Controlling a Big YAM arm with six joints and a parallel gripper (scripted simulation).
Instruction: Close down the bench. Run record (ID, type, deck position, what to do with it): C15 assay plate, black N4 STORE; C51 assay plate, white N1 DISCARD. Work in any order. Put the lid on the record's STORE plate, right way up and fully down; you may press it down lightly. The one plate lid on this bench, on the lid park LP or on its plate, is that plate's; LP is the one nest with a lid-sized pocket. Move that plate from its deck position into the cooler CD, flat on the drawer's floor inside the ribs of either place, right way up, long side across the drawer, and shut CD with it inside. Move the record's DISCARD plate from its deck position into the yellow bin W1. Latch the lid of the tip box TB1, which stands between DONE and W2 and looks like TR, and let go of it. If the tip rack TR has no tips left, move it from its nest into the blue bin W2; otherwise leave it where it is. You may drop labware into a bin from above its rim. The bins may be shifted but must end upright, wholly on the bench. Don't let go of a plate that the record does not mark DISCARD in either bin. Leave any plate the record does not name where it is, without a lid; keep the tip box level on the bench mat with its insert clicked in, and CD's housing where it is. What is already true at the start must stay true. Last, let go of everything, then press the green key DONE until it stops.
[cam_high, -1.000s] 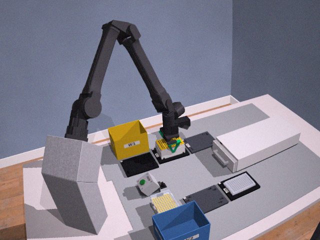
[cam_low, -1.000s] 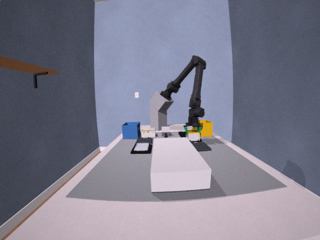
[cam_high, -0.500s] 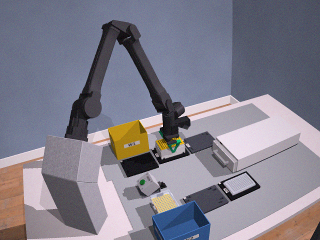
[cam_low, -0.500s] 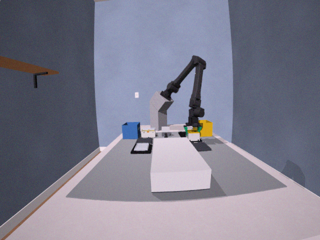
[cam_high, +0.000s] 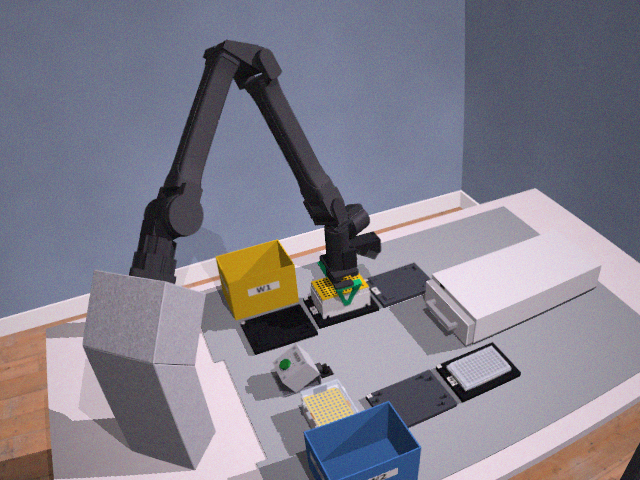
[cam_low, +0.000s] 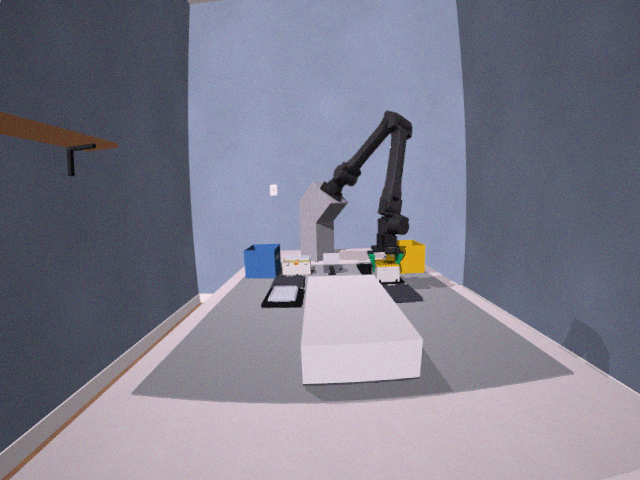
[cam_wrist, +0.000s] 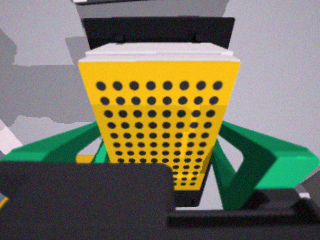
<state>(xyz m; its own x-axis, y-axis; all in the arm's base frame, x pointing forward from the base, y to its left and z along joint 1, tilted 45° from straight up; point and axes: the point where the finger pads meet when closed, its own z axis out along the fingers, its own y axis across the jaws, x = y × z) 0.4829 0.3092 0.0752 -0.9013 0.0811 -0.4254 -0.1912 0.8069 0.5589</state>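
Now: hand 1 cm past the tip rack TR, 1 cm to the left of it and 1 cm below it. Round my hand: yellow bin W1: 21 cm behind, 9 cm to the left, 1 cm below; N1 label: 10 cm ahead, 2 cm to the left, 3 cm below; white assay plate: 21 cm behind, 9 cm to the left, 3 cm below.
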